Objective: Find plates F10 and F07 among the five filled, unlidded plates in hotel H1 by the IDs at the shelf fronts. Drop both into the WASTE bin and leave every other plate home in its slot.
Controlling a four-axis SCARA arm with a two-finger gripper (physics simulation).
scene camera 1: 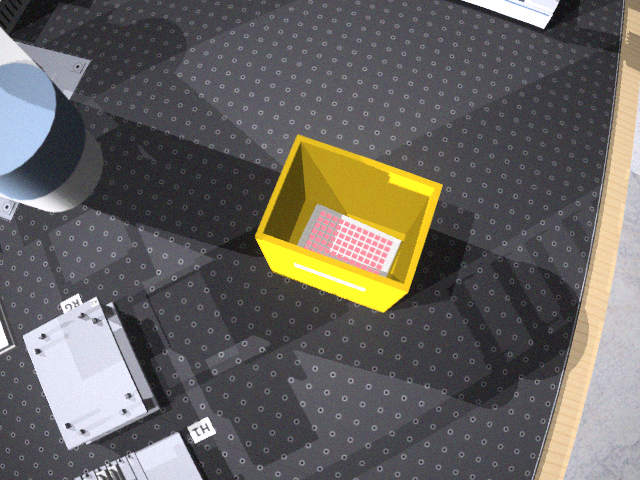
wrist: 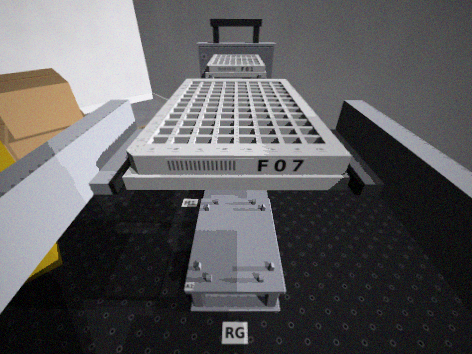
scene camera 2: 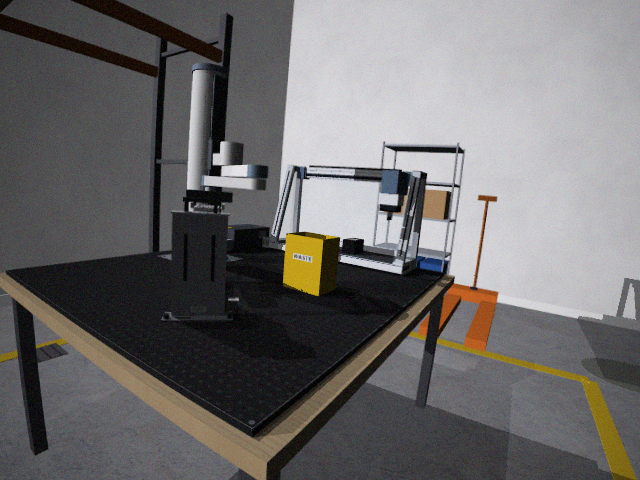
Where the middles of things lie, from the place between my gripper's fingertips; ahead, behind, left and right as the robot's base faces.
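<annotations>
Plate F10 (scene camera 1: 329, 233) is far ahead of my hand, far below it and a fair way to the left of it; going by their middles, it is the farthest from my hand of the things named here. Plate F01 (wrist: 220, 65): 21 cm ahead of my hand, 19 cm to the right of it, 2 cm below it. Grey pegged stand (scene camera 1: 81, 368): 7 cm ahead of my hand, 6 cm to the right of it, 22 cm below it. With respect to the plate F07 (wrist: 213, 134), my hand is 2 cm short of it, 2 cm to the left of it and 1 cm above it.
</annotations>
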